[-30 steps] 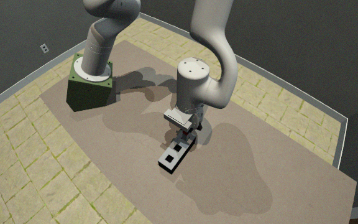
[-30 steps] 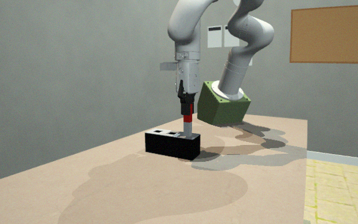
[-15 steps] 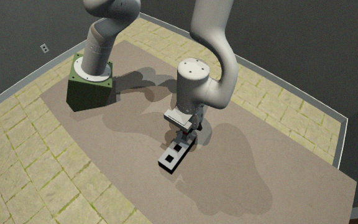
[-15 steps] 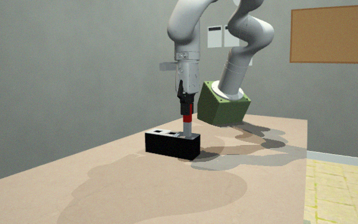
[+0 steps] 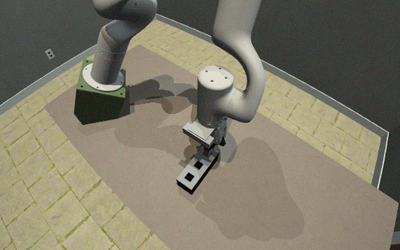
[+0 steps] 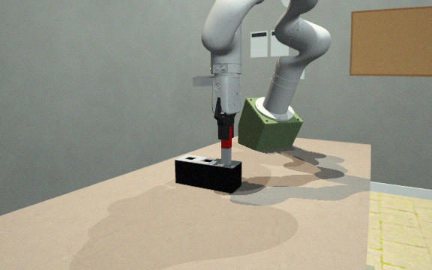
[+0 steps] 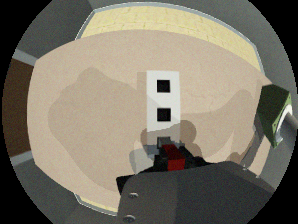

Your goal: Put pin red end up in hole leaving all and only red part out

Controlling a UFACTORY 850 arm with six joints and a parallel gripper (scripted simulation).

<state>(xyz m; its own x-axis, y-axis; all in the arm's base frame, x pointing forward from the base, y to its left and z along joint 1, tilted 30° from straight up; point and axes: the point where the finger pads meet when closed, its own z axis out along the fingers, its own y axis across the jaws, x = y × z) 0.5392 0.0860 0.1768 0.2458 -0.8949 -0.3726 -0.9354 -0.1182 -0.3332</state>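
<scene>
My hand is 2 cm above the pin. The rest, counted from my hand: black block: 2 cm ahead, 6 cm to the right, 13 cm below.
</scene>
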